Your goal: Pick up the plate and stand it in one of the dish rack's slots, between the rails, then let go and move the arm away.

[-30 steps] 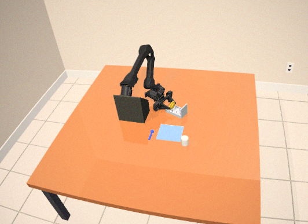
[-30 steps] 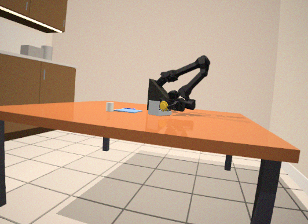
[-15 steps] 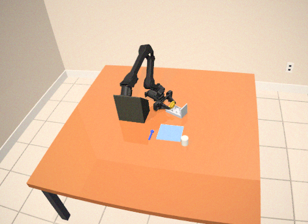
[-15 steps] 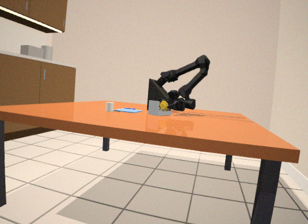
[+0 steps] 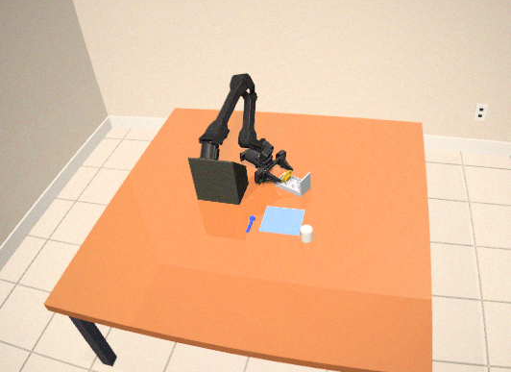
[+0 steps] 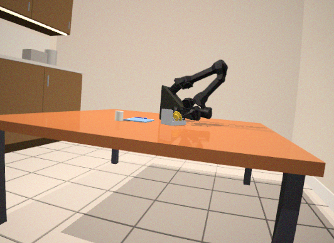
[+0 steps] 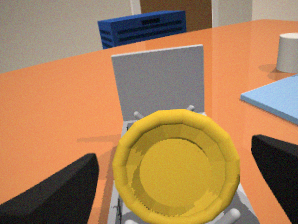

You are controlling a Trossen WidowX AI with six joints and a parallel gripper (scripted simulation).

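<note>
My gripper tip is 10 mm above the yellow plate. The rest, counted from my gripper tip: blue spoon (240 mm to the right, 80 mm behind, 40 mm below); then grey dish rack (20 mm below, 20 mm ahead, 10 mm to the right); then light blue mat (210 mm to the right, 40 mm below, 30 mm ahead).
</note>
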